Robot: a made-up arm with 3 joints. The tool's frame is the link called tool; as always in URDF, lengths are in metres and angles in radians. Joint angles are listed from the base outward. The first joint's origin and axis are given. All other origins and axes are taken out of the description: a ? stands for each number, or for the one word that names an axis. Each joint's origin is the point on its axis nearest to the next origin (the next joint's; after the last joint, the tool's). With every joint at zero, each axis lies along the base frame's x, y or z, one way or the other. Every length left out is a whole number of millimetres.
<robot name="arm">
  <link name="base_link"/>
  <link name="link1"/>
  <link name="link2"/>
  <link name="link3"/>
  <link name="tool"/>
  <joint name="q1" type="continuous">
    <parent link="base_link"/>
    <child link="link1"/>
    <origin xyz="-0.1 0 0.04" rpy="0 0 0"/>
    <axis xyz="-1 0 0"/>
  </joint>
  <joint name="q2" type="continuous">
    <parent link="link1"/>
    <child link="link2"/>
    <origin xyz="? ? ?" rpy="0 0 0"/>
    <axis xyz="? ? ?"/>
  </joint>
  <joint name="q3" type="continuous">
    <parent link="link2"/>
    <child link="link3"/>
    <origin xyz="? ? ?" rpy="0 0 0"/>
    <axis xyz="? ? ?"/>
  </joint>
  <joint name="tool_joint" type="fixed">
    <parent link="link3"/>
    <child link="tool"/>
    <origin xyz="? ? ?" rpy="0 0 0"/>
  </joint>
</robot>
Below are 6 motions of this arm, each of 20 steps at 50 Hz.
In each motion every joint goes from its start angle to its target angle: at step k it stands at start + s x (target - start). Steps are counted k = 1, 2, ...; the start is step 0. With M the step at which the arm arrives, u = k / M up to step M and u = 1 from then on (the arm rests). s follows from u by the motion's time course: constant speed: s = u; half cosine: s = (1 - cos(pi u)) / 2; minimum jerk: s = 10 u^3 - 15 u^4 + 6 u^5.
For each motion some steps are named. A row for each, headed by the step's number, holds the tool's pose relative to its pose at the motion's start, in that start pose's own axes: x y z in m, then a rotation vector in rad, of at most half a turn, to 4 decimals.
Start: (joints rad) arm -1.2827 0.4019 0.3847
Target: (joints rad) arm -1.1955 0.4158 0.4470
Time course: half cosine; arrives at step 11
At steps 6, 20:
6: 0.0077 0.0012 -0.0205 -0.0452 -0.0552 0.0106
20: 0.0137 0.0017 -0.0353 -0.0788 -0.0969 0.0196

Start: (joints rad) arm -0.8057 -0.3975 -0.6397
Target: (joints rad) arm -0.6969 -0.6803 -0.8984
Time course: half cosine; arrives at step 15
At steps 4, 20:
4: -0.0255 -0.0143 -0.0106 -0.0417 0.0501 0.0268
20: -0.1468 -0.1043 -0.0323 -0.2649 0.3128 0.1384

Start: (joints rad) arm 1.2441 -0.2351 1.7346
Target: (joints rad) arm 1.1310 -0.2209 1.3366
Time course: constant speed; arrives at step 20
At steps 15, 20:
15: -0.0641 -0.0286 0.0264 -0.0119 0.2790 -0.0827
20: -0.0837 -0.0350 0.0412 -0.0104 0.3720 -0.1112

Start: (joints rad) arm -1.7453 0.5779 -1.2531
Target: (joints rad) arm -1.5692 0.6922 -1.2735
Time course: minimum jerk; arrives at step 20
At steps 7, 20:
7: 0.0236 0.0225 -0.0049 0.0149 -0.0183 -0.0410
20: 0.1073 0.0883 -0.0171 0.0657 -0.0842 -0.1697

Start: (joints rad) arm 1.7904 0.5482 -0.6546
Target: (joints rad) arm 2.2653 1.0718 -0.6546
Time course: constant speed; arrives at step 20
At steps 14, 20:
14: 0.2320 0.1085 -0.0592 0.0237 -0.2233 -0.4395
20: 0.3396 0.1220 -0.0663 0.0500 -0.3479 -0.6091

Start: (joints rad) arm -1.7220 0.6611 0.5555
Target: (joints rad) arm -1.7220 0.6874 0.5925
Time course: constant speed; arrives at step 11
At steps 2, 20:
2: 0.0039 -0.0003 -0.0013 -0.0025 -0.0067 -0.0041
20: 0.0216 -0.0022 -0.0067 -0.0143 -0.0370 -0.0221

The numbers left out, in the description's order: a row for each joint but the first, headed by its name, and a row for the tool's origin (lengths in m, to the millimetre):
q2: xyz 0 0.06 0.39, axis 0 0 -1
q3: xyz -0.08 0.37 0, axis 0 -1 0
tool: xyz -0.05 0 -0.36

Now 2 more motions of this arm.
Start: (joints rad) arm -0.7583 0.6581 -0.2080
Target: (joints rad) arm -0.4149 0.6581 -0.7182
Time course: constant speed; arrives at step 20
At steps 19, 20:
19: -0.1329 0.0131 -0.1222 -0.2328 0.2825 -0.1125
20: -0.1387 0.0141 -0.1283 -0.2435 0.2970 -0.1216

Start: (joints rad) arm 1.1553 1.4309 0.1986
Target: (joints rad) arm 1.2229 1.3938 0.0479
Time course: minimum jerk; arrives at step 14
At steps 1, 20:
1: -0.0002 0.0000 0.0000 0.0000 0.0003 0.0001
20: -0.0713 -0.0042 -0.0012 -0.0060 0.0839 0.0381

